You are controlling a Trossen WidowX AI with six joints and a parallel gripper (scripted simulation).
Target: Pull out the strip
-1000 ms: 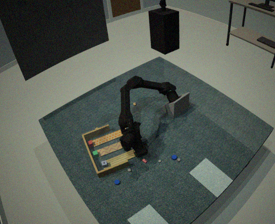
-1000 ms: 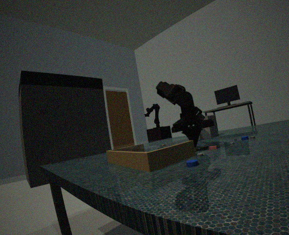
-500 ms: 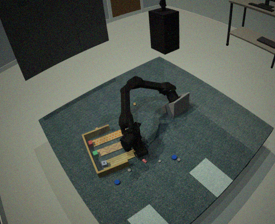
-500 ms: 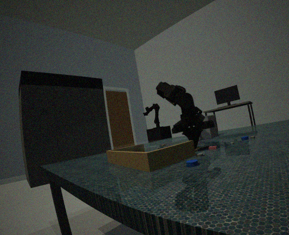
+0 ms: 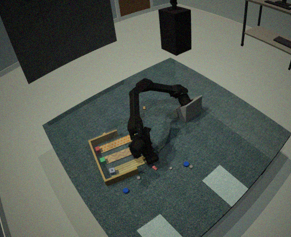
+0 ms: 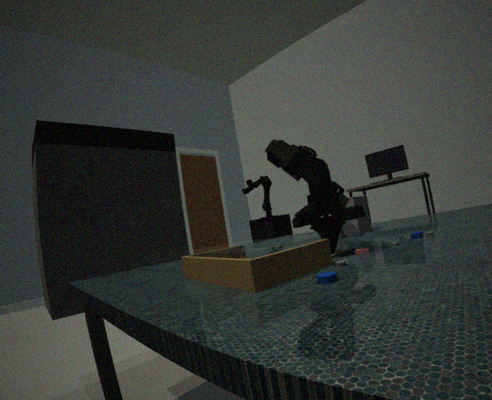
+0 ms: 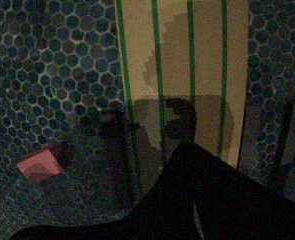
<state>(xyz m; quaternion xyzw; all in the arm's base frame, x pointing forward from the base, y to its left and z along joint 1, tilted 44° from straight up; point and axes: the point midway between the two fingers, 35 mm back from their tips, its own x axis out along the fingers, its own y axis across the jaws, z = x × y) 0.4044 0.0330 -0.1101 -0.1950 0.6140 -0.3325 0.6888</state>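
The pink block is 8 cm to the left of my gripper tip and 1 cm ahead of it.
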